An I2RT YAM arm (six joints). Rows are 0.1 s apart.
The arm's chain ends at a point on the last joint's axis. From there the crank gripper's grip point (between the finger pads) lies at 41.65 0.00 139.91 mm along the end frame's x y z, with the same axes.
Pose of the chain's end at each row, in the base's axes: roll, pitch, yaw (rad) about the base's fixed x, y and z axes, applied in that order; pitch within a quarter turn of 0, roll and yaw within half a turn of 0; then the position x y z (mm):
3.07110 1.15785 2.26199 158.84 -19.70 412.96
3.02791 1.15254 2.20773 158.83 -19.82 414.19
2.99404 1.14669 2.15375 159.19 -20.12 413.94
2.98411 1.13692 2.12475 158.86 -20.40 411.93
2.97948 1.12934 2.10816 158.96 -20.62 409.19
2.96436 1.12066 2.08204 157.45 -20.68 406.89
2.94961 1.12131 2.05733 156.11 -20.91 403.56
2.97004 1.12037 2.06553 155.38 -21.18 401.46
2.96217 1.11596 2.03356 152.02 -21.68 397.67
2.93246 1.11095 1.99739 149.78 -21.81 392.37
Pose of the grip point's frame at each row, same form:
3.07110 1.15785 2.26199 237.26 -99.03 318.80
3.02791 1.15254 2.20773 237.07 -98.90 319.67
2.99404 1.14669 2.15375 236.36 -99.79 319.03
2.98411 1.13692 2.12475 234.26 -100.59 316.05
2.97948 1.12934 2.10816 233.15 -101.02 312.54
2.96436 1.12066 2.08204 230.77 -100.95 309.47
2.94961 1.12131 2.05733 229.08 -101.77 306.37
2.97004 1.12037 2.06553 226.72 -103.11 303.95
2.96217 1.11596 2.03356 221.40 -104.82 299.78
2.93246 1.11095 1.99739 219.32 -104.62 294.31

